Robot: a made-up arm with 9 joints.
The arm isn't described. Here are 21 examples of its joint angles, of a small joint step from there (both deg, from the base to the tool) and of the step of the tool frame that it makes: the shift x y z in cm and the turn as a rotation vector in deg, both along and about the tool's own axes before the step.
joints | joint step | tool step
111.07 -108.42 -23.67 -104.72 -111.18 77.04 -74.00 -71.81 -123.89 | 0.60 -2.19 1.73 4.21 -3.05 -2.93 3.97 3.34 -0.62 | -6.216 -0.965 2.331 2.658 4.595 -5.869
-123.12 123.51 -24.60 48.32 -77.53 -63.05 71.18 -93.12 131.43 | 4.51 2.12 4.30 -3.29 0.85 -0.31 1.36 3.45 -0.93 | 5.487 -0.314 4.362 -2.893 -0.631 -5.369
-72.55 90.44 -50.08 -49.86 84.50 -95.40 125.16 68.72 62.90 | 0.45 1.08 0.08 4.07 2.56 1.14 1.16 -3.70 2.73 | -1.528 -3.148 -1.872 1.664 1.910 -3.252
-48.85 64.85 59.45 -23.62 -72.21 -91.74 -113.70 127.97 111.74 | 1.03 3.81 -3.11 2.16 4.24 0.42 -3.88 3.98 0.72 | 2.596 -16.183 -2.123 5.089 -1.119 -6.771
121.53 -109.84 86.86 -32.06 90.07 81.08 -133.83 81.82 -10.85 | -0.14 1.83 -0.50 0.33 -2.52 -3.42 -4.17 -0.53 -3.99 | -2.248 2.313 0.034 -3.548 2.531 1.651
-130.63 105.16 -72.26 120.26 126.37 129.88 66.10 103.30 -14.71 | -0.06 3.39 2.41 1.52 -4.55 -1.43 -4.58 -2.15 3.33 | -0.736 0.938 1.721 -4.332 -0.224 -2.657
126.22 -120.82 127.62 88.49 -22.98 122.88 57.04 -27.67 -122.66 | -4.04 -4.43 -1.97 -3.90 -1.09 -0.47 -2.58 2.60 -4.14 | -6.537 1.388 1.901 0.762 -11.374 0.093
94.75 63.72 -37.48 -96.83 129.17 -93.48 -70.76 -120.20 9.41 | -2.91 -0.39 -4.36 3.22 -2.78 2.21 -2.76 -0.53 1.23 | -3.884 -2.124 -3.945 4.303 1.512 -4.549
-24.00 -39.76 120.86 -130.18 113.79 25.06 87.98 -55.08 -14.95 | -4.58 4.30 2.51 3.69 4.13 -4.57 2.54 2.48 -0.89 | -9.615 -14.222 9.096 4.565 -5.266 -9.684
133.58 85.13 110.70 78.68 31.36 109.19 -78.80 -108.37 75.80 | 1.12 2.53 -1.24 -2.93 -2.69 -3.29 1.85 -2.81 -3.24 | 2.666 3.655 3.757 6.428 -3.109 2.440
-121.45 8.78 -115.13 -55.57 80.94 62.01 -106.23 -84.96 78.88 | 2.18 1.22 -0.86 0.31 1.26 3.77 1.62 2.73 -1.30 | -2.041 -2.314 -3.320 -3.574 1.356 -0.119
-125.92 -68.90 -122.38 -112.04 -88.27 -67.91 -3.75 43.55 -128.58 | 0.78 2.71 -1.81 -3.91 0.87 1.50 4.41 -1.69 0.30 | 2.107 1.837 0.514 -3.515 -0.638 -0.432
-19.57 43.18 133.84 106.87 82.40 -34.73 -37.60 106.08 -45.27 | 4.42 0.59 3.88 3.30 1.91 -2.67 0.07 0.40 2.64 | -3.355 3.510 3.520 -3.160 -3.566 -2.113
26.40 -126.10 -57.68 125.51 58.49 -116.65 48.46 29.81 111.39 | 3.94 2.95 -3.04 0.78 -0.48 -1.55 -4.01 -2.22 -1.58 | -1.540 0.605 4.876 1.660 -1.507 7.074
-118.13 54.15 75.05 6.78 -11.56 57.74 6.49 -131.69 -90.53 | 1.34 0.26 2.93 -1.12 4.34 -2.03 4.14 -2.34 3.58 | 1.450 0.544 4.117 -7.127 -0.757 1.425
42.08 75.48 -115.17 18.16 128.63 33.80 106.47 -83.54 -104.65 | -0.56 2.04 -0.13 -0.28 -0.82 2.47 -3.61 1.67 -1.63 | 2.670 0.535 -0.187 1.317 -0.980 4.490
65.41 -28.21 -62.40 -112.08 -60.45 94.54 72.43 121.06 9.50 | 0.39 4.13 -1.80 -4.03 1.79 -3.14 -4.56 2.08 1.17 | 2.821 5.624 3.708 -0.798 -4.631 3.207
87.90 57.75 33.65 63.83 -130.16 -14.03 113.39 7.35 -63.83 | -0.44 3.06 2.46 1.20 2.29 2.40 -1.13 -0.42 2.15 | -1.469 -2.022 -0.558 -0.602 2.486 4.187
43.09 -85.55 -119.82 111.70 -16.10 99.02 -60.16 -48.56 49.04 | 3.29 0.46 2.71 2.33 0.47 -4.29 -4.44 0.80 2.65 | -4.168 3.353 -8.559 -3.436 4.749 4.412
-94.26 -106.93 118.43 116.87 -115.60 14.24 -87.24 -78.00 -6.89 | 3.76 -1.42 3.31 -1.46 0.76 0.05 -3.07 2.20 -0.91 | 0.235 13.363 -11.003 10.267 3.542 4.901
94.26 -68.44 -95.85 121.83 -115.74 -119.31 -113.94 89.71 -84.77 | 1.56 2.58 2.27 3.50 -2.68 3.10 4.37 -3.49 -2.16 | -0.523 4.383 1.042 -8.095 -4.302 7.574
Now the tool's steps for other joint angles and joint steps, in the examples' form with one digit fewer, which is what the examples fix.
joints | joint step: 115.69 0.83 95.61 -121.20 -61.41 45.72 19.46 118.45 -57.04 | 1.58 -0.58 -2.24 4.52 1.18 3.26 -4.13 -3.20 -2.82
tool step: 3.44 -2.64 -1.47 -1.62 5.84 -3.15
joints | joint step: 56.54 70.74 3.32 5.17 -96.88 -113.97 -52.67 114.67 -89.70 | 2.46 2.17 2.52 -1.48 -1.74 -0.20 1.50 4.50 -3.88
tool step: 0.71 0.86 -0.03 3.93 -3.24 0.41
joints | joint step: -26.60 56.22 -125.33 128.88 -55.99 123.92 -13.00 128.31 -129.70 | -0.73 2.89 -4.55 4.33 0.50 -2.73 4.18 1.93 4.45
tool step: -1.12 -6.67 -3.20 1.43 -1.50 -8.20
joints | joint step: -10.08 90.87 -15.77 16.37 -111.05 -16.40 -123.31 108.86 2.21 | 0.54 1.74 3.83 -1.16 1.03 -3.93 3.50 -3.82 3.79
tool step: -6.26 -5.56 0.51 5.52 -4.28 -9.44
